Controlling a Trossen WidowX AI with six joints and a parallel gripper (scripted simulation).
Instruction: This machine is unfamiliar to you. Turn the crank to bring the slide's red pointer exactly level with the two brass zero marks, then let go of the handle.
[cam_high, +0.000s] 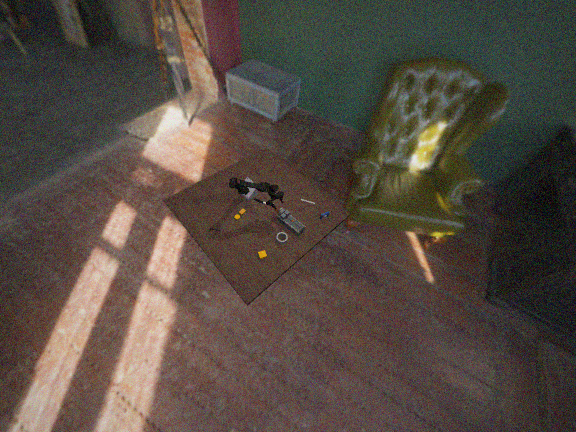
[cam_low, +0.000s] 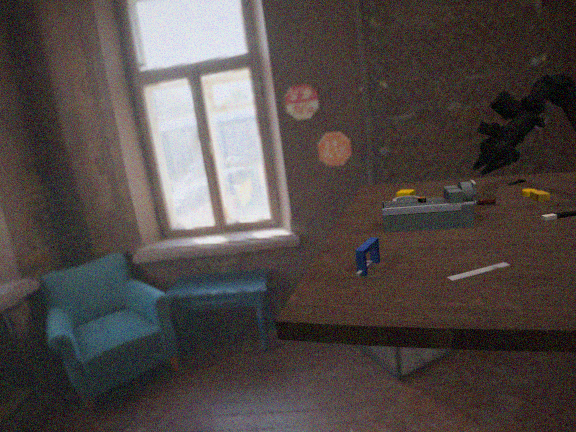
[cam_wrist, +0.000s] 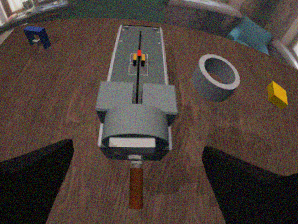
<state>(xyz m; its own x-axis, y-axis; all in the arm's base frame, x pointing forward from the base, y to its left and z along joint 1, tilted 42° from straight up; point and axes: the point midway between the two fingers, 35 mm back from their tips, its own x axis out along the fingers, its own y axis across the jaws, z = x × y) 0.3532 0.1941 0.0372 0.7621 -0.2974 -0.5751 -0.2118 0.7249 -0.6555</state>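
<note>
Right now the crank handle is 2 cm behind my gripper tip, 1 cm to the right of it and 9 cm below it. From my gripper tip the other things lie so: yellow block (27 cm ahead, 35 cm to the right, 14 cm below); then white strip (1 cm ahead, 36 cm to the left, 15 cm below); then red pointer (16 cm ahead, 4 cm to the left, 7 cm below).
</note>
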